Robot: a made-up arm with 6 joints.
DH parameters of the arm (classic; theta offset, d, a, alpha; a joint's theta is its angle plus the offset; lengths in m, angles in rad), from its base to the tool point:
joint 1: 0 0.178 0 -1.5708
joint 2: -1.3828 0 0.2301 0
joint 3: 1.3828 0 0.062 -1.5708
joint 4: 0 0.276 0 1.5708
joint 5: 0 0 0.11 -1.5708
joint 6: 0 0.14 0 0
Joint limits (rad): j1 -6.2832..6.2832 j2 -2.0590..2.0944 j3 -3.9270..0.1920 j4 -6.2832..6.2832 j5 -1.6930..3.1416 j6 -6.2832..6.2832
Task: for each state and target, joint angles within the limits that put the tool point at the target. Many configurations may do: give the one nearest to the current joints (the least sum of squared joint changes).
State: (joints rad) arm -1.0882 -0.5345 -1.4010 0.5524 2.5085 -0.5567
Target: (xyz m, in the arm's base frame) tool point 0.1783 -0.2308 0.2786
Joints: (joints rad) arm -1.2039 -0.1158 -1.3301 0.4891 2.2322 -0.5567
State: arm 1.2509 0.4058 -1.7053 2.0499 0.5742 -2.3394
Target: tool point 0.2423 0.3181 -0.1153
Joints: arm 1.0153 0.8753 -1.2371 2.0784 0.4185 -2.3394
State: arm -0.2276 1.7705 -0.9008 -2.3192 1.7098 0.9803
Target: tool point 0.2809 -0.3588 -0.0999
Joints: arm -0.6313 1.2237 -1.3353 -2.3105 1.8934 0.9803
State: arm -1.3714 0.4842 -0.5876 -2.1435 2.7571 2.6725
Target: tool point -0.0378 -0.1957 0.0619
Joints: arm -1.1403 0.8026 0.0406 -2.2757 2.7811 2.6725
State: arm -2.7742 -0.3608 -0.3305 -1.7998 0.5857 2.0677
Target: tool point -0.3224 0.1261 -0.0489
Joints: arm -3.4201 0.4730 -0.7787 -1.8406 0.8571 2.0677
